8 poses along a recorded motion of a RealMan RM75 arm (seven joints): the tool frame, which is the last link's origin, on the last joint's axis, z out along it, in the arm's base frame.
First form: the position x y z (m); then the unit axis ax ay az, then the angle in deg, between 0 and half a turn.
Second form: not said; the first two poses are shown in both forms.
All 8 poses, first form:
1: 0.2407 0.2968 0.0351 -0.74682 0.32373 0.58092 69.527
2: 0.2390 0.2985 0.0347 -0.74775 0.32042 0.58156 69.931
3: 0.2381 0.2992 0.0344 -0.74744 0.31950 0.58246 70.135
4: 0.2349 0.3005 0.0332 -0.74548 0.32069 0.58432 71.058
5: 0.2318 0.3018 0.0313 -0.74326 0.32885 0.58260 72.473
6: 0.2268 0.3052 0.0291 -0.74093 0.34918 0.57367 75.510
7: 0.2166 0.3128 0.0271 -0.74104 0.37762 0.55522 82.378
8: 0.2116 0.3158 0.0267 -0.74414 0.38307 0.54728 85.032
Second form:
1: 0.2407 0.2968 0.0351 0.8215 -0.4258 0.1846 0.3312
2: 0.2390 0.2985 0.0347 0.8195 -0.4285 0.1836 0.3333
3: 0.2381 0.2992 0.0344 0.8185 -0.4294 0.1836 0.3346
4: 0.2349 0.3005 0.0332 0.8138 -0.4332 0.1864 0.3396
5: 0.2318 0.3018 0.0313 0.8066 -0.4394 0.1944 0.3444
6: 0.2268 0.3052 0.0291 0.7906 -0.4537 0.2138 0.3513
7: 0.2166 0.3128 0.0271 0.7525 -0.4880 0.2487 0.3656
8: 0.2116 0.3158 0.0267 0.7371 -0.5029 0.2589 0.3698
